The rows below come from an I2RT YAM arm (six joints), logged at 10 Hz.
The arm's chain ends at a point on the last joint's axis. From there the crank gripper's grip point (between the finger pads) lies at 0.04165 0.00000 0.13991 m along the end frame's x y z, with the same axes.
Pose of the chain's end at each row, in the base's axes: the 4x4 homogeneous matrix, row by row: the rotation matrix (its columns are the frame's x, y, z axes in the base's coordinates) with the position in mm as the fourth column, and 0 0 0 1 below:
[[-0.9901, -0.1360, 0.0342, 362.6], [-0.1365, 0.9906, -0.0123, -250.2], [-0.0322, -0.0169, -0.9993, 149.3], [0, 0, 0, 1]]
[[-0.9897, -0.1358, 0.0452, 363.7], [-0.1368, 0.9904, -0.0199, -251.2], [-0.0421, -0.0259, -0.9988, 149.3], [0, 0, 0, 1]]
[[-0.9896, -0.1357, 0.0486, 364.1], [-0.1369, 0.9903, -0.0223, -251.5], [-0.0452, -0.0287, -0.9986, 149.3], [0, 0, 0, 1]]
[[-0.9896, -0.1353, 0.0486, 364.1], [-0.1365, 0.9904, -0.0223, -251.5], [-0.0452, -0.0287, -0.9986, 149.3], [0, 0, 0, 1]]
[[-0.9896, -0.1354, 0.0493, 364.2], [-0.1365, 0.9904, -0.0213, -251.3], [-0.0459, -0.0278, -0.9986, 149.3], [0, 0, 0, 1]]
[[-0.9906, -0.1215, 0.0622, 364.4], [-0.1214, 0.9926, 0.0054, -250.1], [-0.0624, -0.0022, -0.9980, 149.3], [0, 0, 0, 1]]
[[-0.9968, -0.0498, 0.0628, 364.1], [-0.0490, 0.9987, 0.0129, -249.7], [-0.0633, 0.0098, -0.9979, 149.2], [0, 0, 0, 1]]
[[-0.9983, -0.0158, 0.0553, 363.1], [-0.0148, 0.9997, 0.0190, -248.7], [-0.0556, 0.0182, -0.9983, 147.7], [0, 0, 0, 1]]
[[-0.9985, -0.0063, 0.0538, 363.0], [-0.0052, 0.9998, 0.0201, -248.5], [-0.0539, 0.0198, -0.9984, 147.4], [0, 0, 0, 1]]
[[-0.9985, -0.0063, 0.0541, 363.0], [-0.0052, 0.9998, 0.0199, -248.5], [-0.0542, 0.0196, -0.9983, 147.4], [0, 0, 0, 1]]
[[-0.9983, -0.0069, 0.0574, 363.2], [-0.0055, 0.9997, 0.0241, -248.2], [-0.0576, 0.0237, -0.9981, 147.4], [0, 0, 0, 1]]
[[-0.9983, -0.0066, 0.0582, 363.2], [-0.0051, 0.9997, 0.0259, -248.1], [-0.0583, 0.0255, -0.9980, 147.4], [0, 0, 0, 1]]
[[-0.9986, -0.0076, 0.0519, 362.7], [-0.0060, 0.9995, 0.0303, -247.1], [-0.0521, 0.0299, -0.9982, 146.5], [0, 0, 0, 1]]
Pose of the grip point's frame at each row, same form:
[[-0.9901, -0.1360, 0.0342, 326.1], [-0.1365, 0.9906, -0.0123, -257.6], [-0.0322, -0.0169, -0.9993, 8.1], [0, 0, 0, 1]]
[[-0.9897, -0.1358, 0.0452, 328.8], [-0.1368, 0.9904, -0.0199, -259.7], [-0.0421, -0.0259, -0.9988, 7.8], [0, 0, 0, 1]]
[[-0.9896, -0.1357, 0.0486, 329.7], [-0.1369, 0.9903, -0.0223, -260.3], [-0.0452, -0.0287, -0.9986, 7.7], [0, 0, 0, 1]]
[[-0.9896, -0.1353, 0.0486, 329.7], [-0.1365, 0.9904, -0.0223, -260.3], [-0.0452, -0.0287, -0.9986, 7.7], [0, 0, 0, 1]]
[[-0.9896, -0.1354, 0.0493, 329.9], [-0.1365, 0.9904, -0.0213, -260.0], [-0.0459, -0.0278, -0.9986, 7.7], [0, 0, 0, 1]]
[[-0.9906, -0.1215, 0.0622, 331.8], [-0.1214, 0.9926, 0.0054, -254.4], [-0.0624, -0.0022, -0.9980, 7.1], [0, 0, 0, 1]]
[[-0.9968, -0.0498, 0.0628, 331.4], [-0.0490, 0.9987, 0.0129, -249.9], [-0.0633, 0.0098, -0.9979, 6.9], [0, 0, 0, 1]]
[[-0.9983, -0.0158, 0.0553, 329.3], [-0.0148, 0.9997, 0.0190, -246.7], [-0.0556, 0.0182, -0.9983, 5.7], [0, 0, 0, 1]]
[[-0.9985, -0.0063, 0.0538, 328.9], [-0.0052, 0.9998, 0.0201, -245.9], [-0.0539, 0.0198, -0.9984, 5.5], [0, 0, 0, 1]]
[[-0.9985, -0.0063, 0.0541, 329.0], [-0.0052, 0.9998, 0.0199, -245.9], [-0.0542, 0.0196, -0.9983, 5.5], [0, 0, 0, 1]]
[[-0.9983, -0.0069, 0.0574, 329.7], [-0.0055, 0.9997, 0.0241, -245.1], [-0.0576, 0.0237, -0.9981, 5.4], [0, 0, 0, 1]]
[[-0.9983, -0.0066, 0.0582, 329.8], [-0.0051, 0.9997, 0.0259, -244.7], [-0.0583, 0.0255, -0.9980, 5.3], [0, 0, 0, 1]]
[[-0.9986, -0.0076, 0.0519, 328.4], [-0.0060, 0.9995, 0.0303, -243.1], [-0.0521, 0.0299, -0.9982, 4.7], [0, 0, 0, 1]]

